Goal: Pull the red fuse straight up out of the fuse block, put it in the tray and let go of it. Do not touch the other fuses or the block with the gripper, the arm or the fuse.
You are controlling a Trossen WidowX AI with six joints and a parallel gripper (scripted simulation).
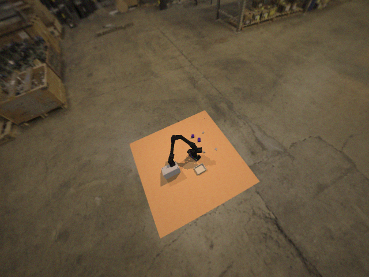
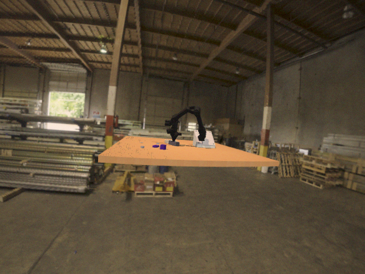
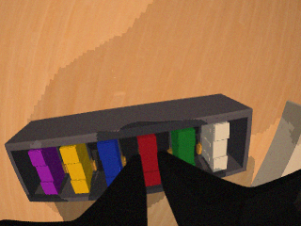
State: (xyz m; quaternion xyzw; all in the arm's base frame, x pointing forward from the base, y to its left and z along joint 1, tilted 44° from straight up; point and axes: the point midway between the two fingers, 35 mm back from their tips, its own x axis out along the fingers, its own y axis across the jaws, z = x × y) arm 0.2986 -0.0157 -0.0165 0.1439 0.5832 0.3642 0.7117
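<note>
My gripper tip is 1 cm past the tray, 17 cm to the left of it and 3 cm above it. From my gripper tip the other things lie so: red fuse (1 cm below).
</note>
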